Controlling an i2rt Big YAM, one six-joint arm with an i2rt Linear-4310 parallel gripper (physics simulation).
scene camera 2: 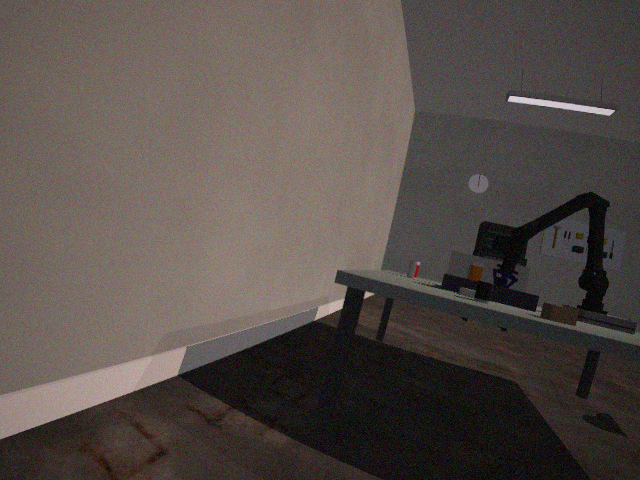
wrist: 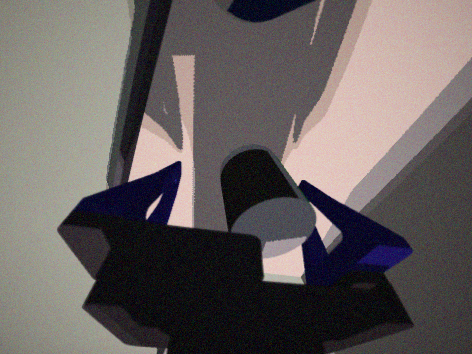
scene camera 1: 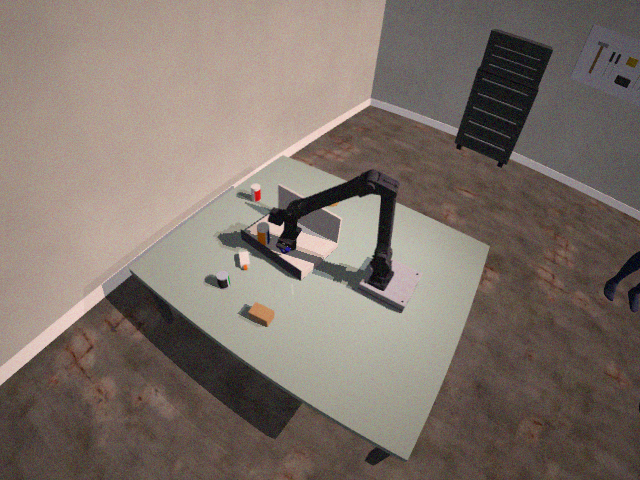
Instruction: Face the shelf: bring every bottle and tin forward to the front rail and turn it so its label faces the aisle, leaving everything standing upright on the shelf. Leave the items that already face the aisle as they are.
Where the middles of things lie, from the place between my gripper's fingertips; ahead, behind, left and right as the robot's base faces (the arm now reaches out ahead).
Labels:
I see the shelf (scene camera 1: pixel 312 248) 60 mm to the right of my hand, 40 mm ahead of it and 30 mm above it. From my hand the other things lie so: shelf rail (scene camera 2: pixel 527 301) 80 mm to the left, 60 mm ahead, 30 mm below; then shelf back panel (scene camera 2: pixel 459 264) 200 mm to the right, 30 mm ahead, 30 mm above.

